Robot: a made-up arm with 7 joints.
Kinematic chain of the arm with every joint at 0, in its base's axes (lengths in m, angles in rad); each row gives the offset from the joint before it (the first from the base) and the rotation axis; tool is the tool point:
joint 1: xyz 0 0 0.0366 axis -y
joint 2: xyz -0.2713 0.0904 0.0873 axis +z
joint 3: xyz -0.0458 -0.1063 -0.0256 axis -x
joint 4: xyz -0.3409 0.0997 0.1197 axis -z
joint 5: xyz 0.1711 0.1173 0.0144 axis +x
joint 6: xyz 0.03 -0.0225 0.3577 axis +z
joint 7: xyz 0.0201 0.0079 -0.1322 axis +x
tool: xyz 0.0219 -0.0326 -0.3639
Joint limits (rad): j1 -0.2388..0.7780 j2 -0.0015..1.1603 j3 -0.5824..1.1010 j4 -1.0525..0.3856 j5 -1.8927..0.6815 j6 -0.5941..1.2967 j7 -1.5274..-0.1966
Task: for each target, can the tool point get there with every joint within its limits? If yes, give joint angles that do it. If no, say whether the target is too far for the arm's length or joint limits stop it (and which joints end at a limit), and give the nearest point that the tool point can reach.
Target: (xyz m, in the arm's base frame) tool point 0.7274 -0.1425 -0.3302
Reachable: no: joint limits stop it (at a limit: joint 1, joint 2, joint 3, joint 4, joint 7) | nearest point 0.1558 -0.1172 0.0800 | short by 0.704 m
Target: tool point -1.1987 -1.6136 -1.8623
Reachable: no: too far | nearest point -0.6044 -0.4063 -0.7416 | short by 1.751 m
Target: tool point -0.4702 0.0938 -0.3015
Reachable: yes | joints 0.5326 1.0566 0.4778 -0.8934 -0.1536 0.8607 -0.4810
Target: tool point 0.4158 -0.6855 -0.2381
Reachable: no: joint limits stop it (at a limit: joint 1, joint 2, joint 3, joint 4, joint 5, joint 7) | nearest point -0.0239 -0.3740 -0.0186 | short by 0.582 m
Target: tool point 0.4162 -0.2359 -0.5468
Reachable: no: joint limits stop it (at a limit: joint 1, joint 2, joint 3, joint 4, joint 5) | nearest point -0.0720 -0.1201 -0.4742 | short by 0.507 m
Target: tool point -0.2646 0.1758 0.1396
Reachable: yes | joints -0.0090 1.0319 0.6772 -0.2327 0.3135 0.7471 -1.0120
